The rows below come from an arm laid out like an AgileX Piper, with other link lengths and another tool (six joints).
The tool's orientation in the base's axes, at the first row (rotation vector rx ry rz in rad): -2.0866, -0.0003, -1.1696
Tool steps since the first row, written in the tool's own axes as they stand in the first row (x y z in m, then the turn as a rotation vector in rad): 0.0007, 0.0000, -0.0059, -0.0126, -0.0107, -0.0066; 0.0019, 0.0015, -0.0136, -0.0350, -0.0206, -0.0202; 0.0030, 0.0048, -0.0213, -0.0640, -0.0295, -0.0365; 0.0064, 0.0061, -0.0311, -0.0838, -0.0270, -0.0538; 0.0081, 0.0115, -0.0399, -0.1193, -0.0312, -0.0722; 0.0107, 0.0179, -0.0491, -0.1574, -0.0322, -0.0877; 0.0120, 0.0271, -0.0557, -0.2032, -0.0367, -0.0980; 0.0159, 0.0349, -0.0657, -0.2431, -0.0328, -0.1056
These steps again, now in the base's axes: -0.0039, -0.0037, 0.0024, -0.0158, 0.0081, -0.0009; -0.0084, -0.0098, 0.0048, -0.0423, 0.0147, -0.0072; -0.0124, -0.0172, 0.0061, -0.0743, 0.0212, -0.0182; -0.0172, -0.0251, 0.0110, -0.0978, 0.0157, -0.0288; -0.0209, -0.0348, 0.0118, -0.1336, 0.0196, -0.0466; -0.0240, -0.0459, 0.0129, -0.1677, 0.0238, -0.0693; -0.0251, -0.0569, 0.0105, -0.2037, 0.0363, -0.0972; -0.0276, -0.0699, 0.0119, -0.2314, 0.0422, -0.1265
